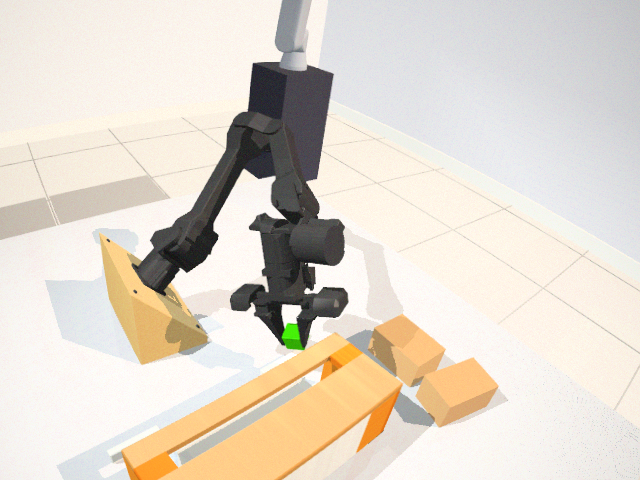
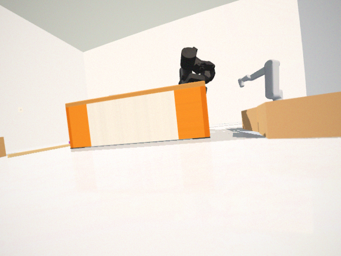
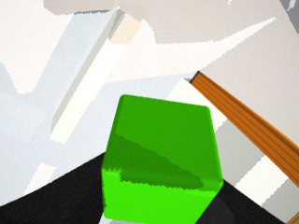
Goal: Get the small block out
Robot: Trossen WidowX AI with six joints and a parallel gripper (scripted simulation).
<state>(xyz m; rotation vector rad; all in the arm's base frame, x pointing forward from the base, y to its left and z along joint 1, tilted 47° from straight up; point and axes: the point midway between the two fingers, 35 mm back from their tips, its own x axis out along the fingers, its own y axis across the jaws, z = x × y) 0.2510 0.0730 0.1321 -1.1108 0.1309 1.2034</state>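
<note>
My gripper tip is 1 cm past the green block, 1 cm to the right of it and 1 cm below it.
</note>
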